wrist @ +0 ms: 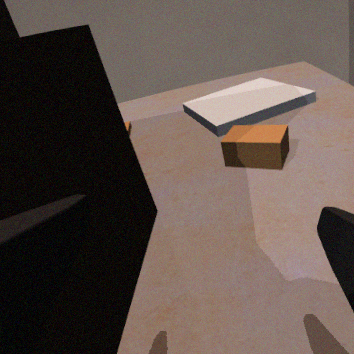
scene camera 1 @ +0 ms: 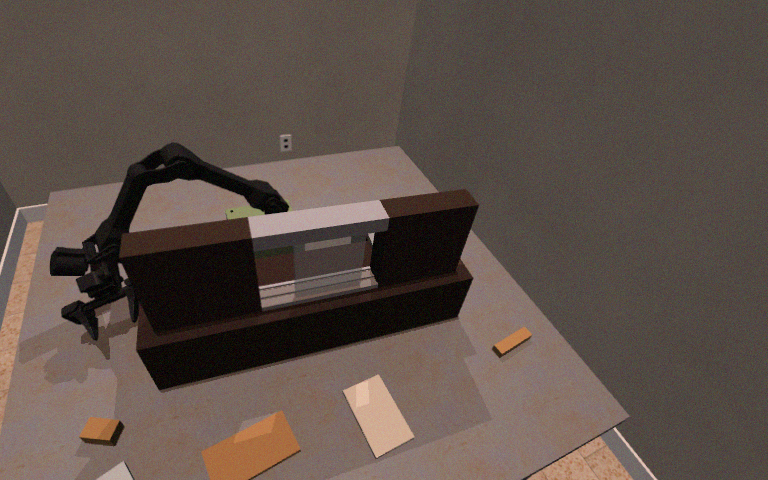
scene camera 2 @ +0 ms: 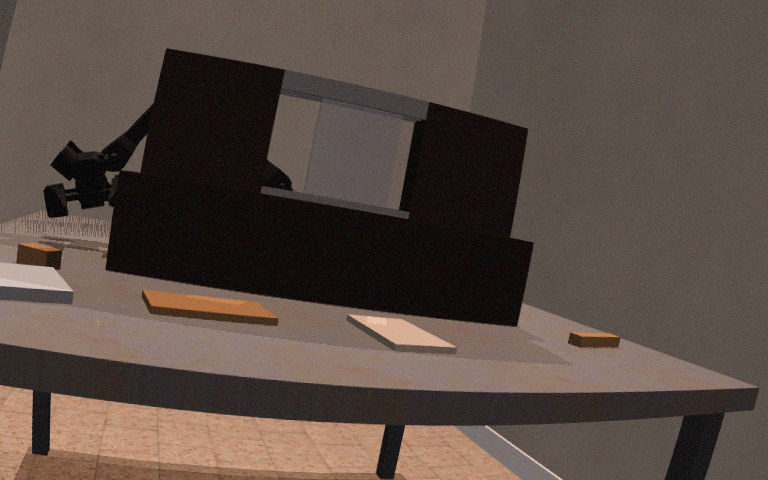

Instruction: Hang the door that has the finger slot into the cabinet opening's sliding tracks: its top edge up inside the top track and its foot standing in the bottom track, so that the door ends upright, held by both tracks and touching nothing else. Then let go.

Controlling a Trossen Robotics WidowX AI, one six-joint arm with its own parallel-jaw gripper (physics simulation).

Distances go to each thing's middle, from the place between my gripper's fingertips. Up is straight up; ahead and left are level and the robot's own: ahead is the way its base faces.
Scene:
Right now my hand is 36 cm short of the grey slab point(scene camera 2: 33, 283), 4 cm to the left of it and 8 cm above it. Also, from my hand: top track point(scene camera 1: 270, 231) 6 cm ahead, 44 cm to the left, 27 cm above; then bottom track point(scene camera 1: 278, 295) 6 cm ahead, 44 cm to the left, 7 cm above; then cream panel point(scene camera 1: 382, 424) 32 cm ahead, 51 cm to the left, 8 cm below.

